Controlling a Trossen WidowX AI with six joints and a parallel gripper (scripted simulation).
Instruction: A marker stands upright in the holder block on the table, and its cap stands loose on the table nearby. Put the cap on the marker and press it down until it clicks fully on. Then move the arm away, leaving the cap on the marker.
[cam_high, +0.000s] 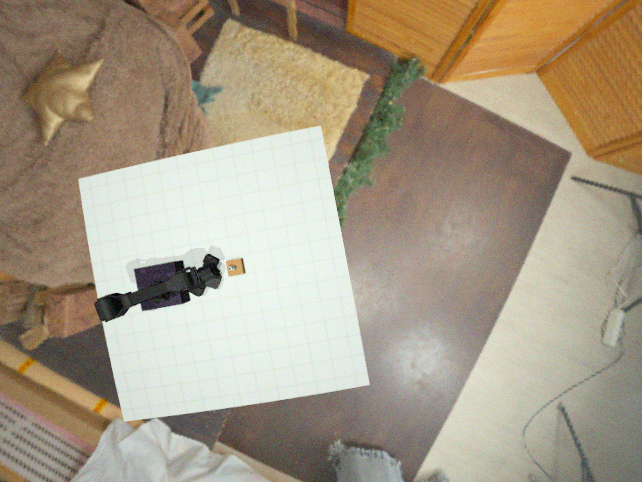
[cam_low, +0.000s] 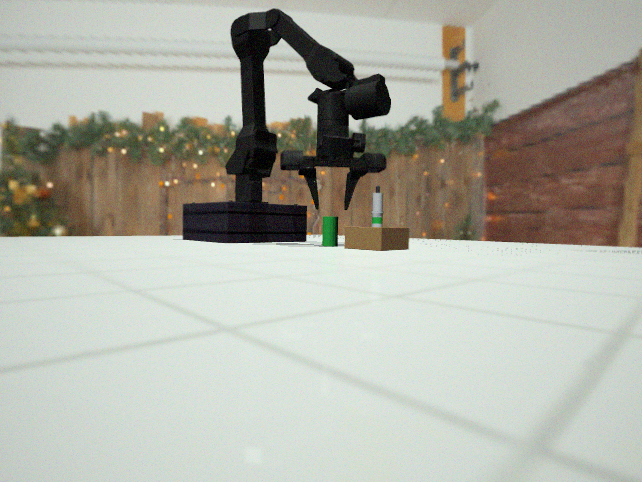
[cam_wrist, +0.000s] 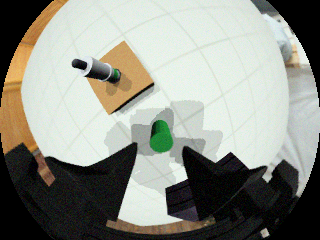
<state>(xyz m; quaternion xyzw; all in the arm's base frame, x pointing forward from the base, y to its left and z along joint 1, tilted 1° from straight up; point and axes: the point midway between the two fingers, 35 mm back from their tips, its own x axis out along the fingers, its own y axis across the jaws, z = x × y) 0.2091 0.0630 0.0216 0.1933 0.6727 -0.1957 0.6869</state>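
Now: the green cap 40 mm below my gripper tip. From my gripper tip the other things lie so: brown holder block (100 mm ahead, 50 mm below, 20 mm to the left).
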